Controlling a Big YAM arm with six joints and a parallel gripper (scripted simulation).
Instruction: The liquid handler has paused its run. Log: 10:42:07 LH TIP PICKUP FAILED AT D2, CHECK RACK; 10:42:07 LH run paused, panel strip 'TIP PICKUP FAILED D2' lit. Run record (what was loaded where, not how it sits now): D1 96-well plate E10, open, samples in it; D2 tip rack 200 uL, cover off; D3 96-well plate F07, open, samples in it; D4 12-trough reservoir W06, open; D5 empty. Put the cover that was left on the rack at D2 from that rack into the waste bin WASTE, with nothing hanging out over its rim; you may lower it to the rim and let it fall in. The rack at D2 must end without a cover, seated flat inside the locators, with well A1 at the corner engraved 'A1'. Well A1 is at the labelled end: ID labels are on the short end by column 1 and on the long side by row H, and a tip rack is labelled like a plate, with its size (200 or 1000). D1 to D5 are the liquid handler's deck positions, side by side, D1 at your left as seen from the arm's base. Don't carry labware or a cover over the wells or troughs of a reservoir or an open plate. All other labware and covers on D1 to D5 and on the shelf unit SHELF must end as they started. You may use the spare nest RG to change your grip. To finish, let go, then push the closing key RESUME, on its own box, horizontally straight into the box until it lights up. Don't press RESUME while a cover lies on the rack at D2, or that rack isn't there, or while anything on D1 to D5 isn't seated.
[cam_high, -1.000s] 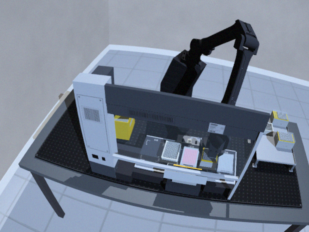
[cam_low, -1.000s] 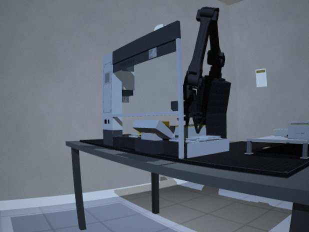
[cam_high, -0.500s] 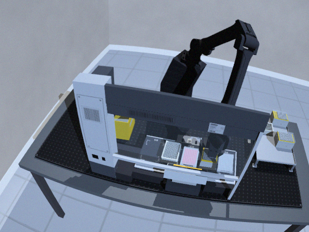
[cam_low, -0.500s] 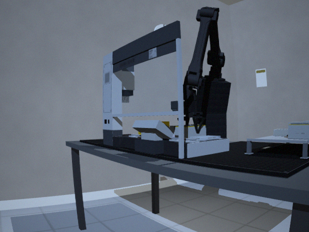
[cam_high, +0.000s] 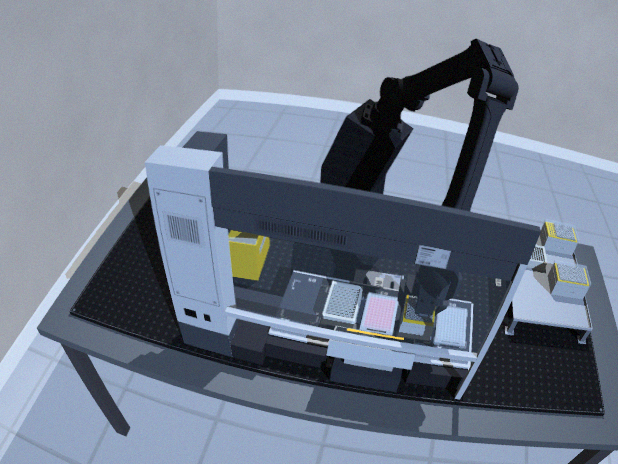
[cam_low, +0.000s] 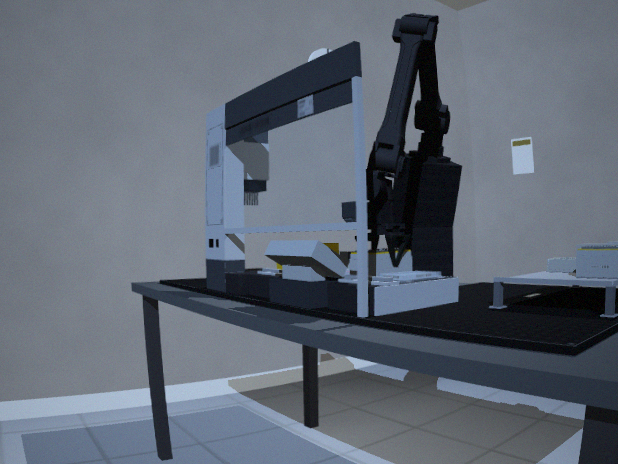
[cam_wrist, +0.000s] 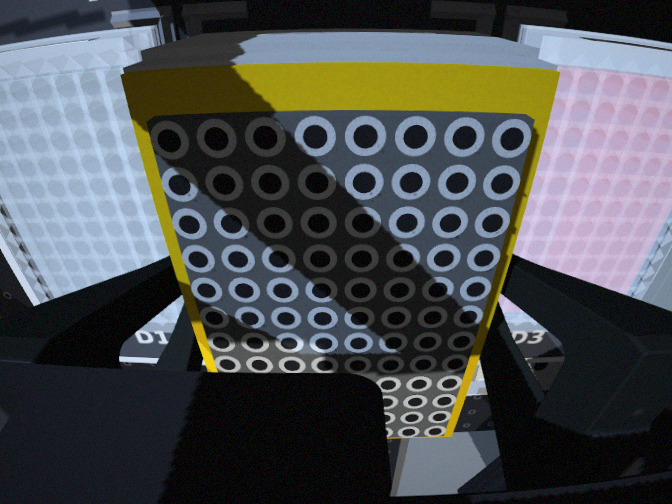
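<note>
Now: hand 100 mm to the left of the pink plate and 30 mm above it. From my hand the other things lie so: tip rack (10 mm to the left, 10 mm ahead, 10 mm above); then reservoir W06 (200 mm to the right, 30 mm below); then clear plate (100 mm to the left, 30 mm below, 10 mm ahead).
</note>
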